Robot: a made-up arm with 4 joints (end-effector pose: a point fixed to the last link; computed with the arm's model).
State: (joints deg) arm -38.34 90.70 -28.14 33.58
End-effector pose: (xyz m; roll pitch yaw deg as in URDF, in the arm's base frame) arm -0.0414 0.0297 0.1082 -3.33 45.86 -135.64
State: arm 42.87 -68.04 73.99 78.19
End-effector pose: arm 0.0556 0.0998 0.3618 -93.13 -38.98 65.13
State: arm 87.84 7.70 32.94 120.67
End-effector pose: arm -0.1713 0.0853 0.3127 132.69 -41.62 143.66
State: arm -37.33 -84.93 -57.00 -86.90
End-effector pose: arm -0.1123 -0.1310 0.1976 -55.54 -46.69 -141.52
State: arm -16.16 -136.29 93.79 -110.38
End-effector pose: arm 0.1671 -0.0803 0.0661 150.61 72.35 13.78
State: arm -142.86 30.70 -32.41 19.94
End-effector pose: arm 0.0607 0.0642 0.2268 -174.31 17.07 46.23
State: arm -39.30 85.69 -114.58 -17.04
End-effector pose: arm 0.0686 -0.0399 0.2069 113.52 23.79 -93.11
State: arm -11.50 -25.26 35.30 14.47
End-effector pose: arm 0.0928 0.0085 0.2041 -23.05 -10.78 11.47
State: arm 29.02 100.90 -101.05 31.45
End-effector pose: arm 0.0901 -0.0905 0.1198 104.94 1.85 -93.62
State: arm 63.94 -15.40 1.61 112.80
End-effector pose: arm -0.0727 -0.1100 0.3607 16.18 -64.41 -107.36
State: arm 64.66 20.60 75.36 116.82
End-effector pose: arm -0.1485 0.1926 0.2521 141.40 -24.64 123.50
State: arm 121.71 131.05 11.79 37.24
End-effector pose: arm -0.0858 -0.0312 0.1453 113.77 -6.59 167.43
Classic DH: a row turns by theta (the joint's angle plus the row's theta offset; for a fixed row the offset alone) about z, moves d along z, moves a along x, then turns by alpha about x. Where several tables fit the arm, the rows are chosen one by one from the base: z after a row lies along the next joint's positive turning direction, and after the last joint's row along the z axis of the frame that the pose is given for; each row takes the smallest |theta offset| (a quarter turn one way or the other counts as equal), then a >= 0, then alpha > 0; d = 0 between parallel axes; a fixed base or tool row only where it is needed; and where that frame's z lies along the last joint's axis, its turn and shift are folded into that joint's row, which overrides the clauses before.
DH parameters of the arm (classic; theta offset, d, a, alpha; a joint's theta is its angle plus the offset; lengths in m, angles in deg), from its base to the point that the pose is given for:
base (fixed): -90 0.19 0 90
joint 1: 0 -0.02 -0.02 90
joint 2: 0 0 -0.03 -90
joint 3: 0 0.11 0.05 90
joint 4: 79.99 0 -0.1726 180
tool (fixed): 169.99 -0.03 0 0

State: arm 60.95 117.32 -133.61 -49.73
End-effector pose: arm 0.0158 0.1042 0.1928 -138.97 -34.00 157.19
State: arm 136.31 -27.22 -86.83 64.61
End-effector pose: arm -0.0115 -0.1756 0.2879 -46.75 -33.19 -61.12
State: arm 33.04 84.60 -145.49 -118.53
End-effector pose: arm -0.0234 0.2362 0.1233 -132.43 -11.25 141.33
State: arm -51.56 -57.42 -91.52 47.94
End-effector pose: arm -0.0200 0.1692 0.1535 115.99 0.63 69.87
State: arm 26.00 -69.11 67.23 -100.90
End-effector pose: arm -0.0836 -0.1616 0.1418 70.34 52.73 -134.24
